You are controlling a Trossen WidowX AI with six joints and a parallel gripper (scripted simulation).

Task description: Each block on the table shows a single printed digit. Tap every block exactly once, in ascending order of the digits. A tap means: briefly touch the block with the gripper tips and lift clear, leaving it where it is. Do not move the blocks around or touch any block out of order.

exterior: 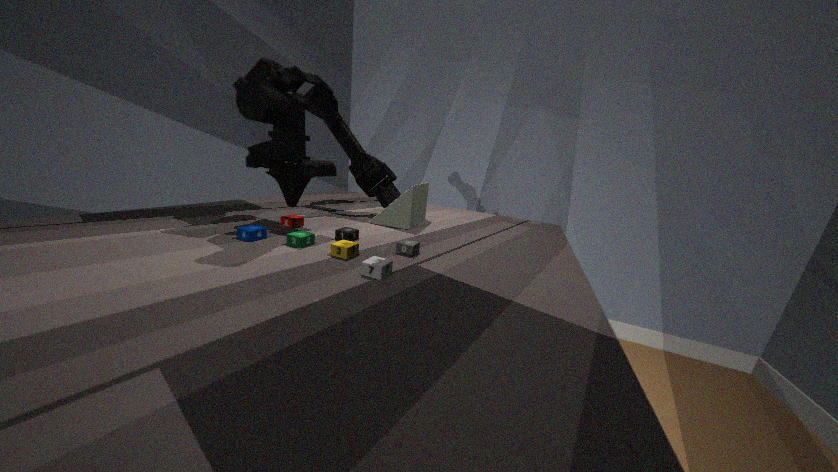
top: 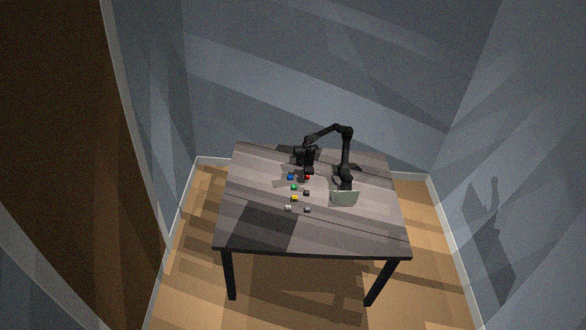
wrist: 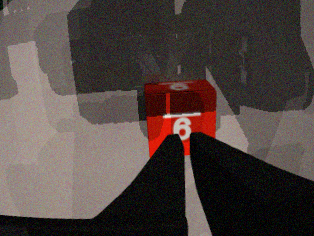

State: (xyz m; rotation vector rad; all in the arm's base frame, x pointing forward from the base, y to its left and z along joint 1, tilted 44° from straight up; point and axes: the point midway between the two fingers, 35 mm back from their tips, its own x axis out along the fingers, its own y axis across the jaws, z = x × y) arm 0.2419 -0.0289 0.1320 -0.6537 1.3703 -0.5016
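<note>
The red block is 30 mm below my gripper tip. Also, from my gripper tip: green block 110 mm to the left, 70 mm ahead, 30 mm below; black block 140 mm to the left, 30 mm below, 10 mm behind; blue block 100 mm ahead, 30 mm below, 20 mm to the left.
</note>
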